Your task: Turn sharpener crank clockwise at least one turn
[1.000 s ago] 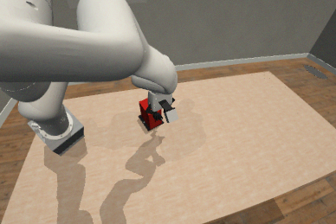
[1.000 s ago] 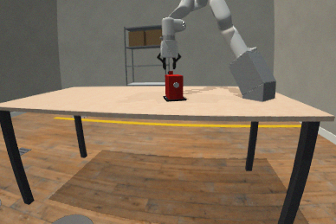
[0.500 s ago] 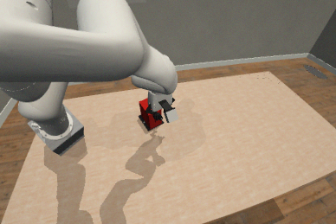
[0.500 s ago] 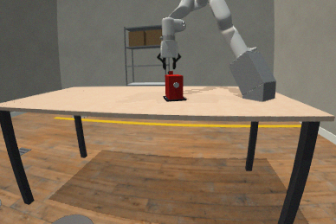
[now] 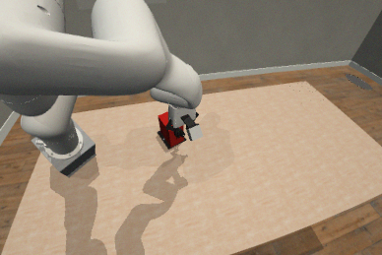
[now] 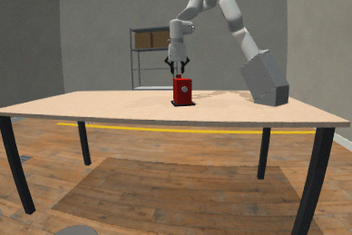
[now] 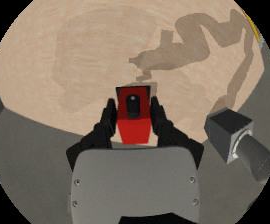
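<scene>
Now: the crank knob 30 mm below my hand, 20 mm to the left of it and 10 mm behind it.
</scene>
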